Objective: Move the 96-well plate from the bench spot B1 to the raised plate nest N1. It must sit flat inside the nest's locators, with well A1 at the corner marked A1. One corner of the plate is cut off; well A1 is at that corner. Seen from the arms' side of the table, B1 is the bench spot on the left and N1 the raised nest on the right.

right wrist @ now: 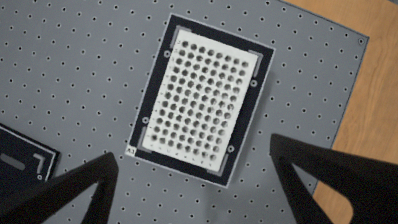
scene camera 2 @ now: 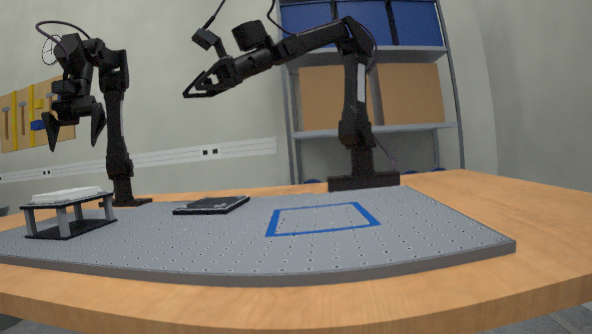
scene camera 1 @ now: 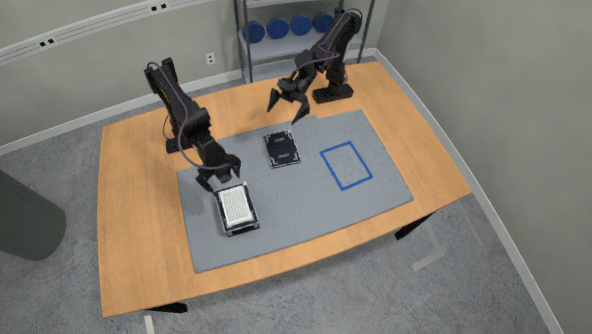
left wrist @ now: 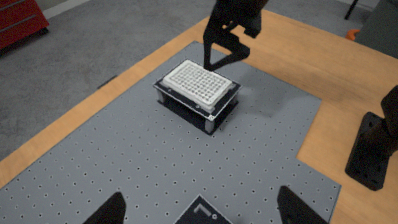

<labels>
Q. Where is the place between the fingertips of my right gripper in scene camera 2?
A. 71,148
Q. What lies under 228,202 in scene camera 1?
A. A white 96-well plate.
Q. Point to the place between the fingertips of my left gripper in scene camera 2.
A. At 188,92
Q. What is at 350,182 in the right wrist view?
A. My right gripper.
</labels>
